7 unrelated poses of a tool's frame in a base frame.
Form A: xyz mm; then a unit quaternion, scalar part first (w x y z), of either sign.
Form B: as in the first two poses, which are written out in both.
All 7 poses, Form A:
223 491 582 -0.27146 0.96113 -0.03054 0.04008
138 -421 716 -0.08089 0.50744 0.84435 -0.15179
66 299 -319 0.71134 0.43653 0.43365 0.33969
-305 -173 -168 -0.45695 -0.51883 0.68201 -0.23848
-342 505 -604 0.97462 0.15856 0.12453 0.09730
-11 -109 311 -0.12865 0.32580 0.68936 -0.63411
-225 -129 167 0.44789 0.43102 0.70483 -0.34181
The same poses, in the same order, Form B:
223 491 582 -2.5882 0.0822 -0.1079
138 -421 716 -1.5170 -2.5241 0.4538
66 299 -319 0.9681 0.9618 0.7534
-305 -173 -168 1.2788 -1.6811 0.5878
-342 505 -604 0.3198 0.2512 0.1963
-11 -109 311 -0.9473 -2.0045 1.8438
-225 -129 167 1.0667 1.7444 -0.8459

